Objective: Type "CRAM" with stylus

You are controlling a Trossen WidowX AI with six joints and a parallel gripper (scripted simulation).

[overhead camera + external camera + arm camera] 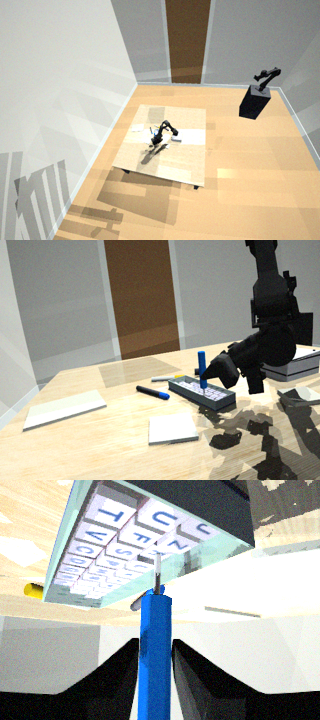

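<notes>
The keyboard lies 5 cm to the right of my gripper tip and 5 cm below it. Round my gripper tip: stylus tip (5 cm below); blue stylus (1 cm below).
</notes>
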